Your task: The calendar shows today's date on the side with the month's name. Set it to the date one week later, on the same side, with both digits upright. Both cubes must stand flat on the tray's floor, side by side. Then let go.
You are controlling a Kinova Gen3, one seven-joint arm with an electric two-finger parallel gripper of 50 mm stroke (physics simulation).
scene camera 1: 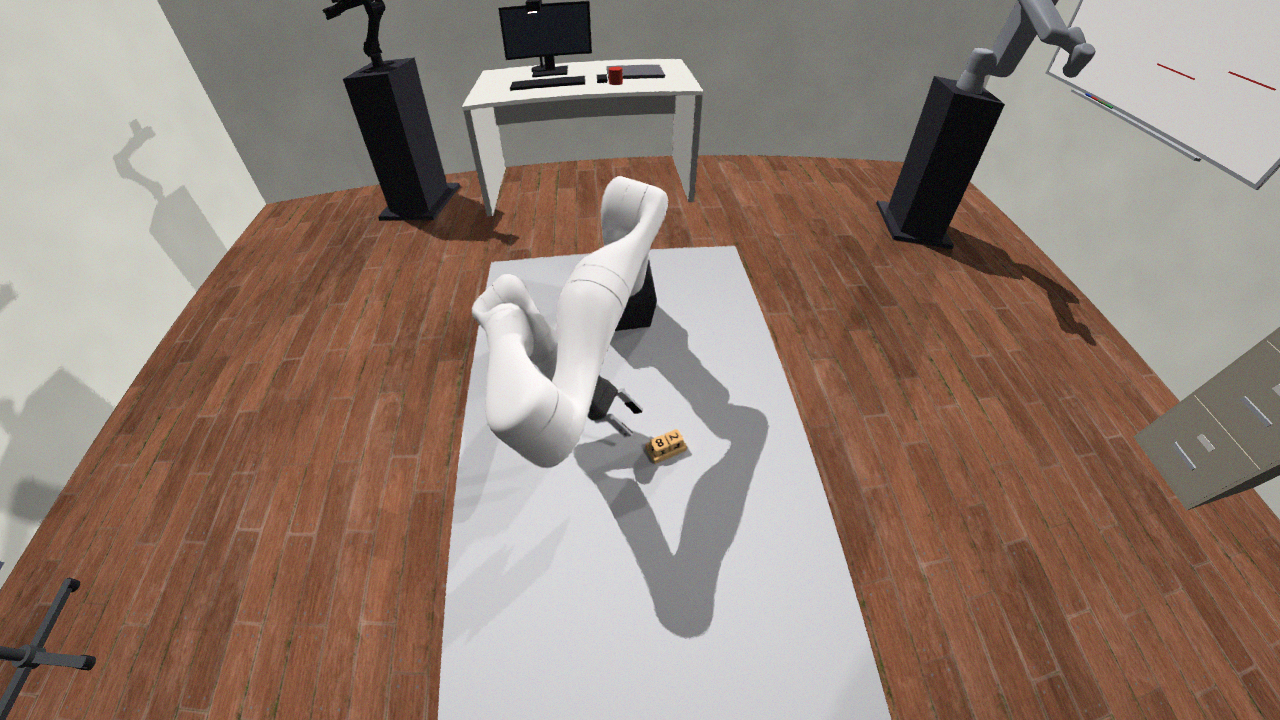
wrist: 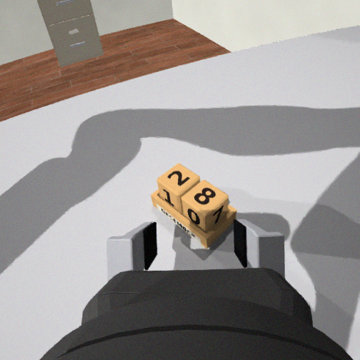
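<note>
The wooden calendar tray (scene camera 1: 668, 455) (wrist: 220, 232) stands on the white table, its DECEMBER label (wrist: 176, 223) facing lower left in the wrist view. Two cubes sit in it side by side and look flat. The left cube (scene camera 1: 674, 438) (wrist: 178, 177) has 1 on the month side and 2 on top. The right cube (scene camera 1: 659, 443) (wrist: 204, 195) has 0 on the month side, 8 on top, and a 7-like digit on its right end face. The month side reads 10, both digits upright. My gripper (scene camera 1: 634, 421) (wrist: 194, 237) is open and empty, near the tray and apart from it.
The white table top (scene camera 1: 554, 644) (wrist: 300, 75) carries the tray and the arm's black base (scene camera 1: 638, 308). The arm's shadow falls across the table around the tray. A filing cabinet (scene camera 1: 1226, 429) (wrist: 75, 35) stands off to the side.
</note>
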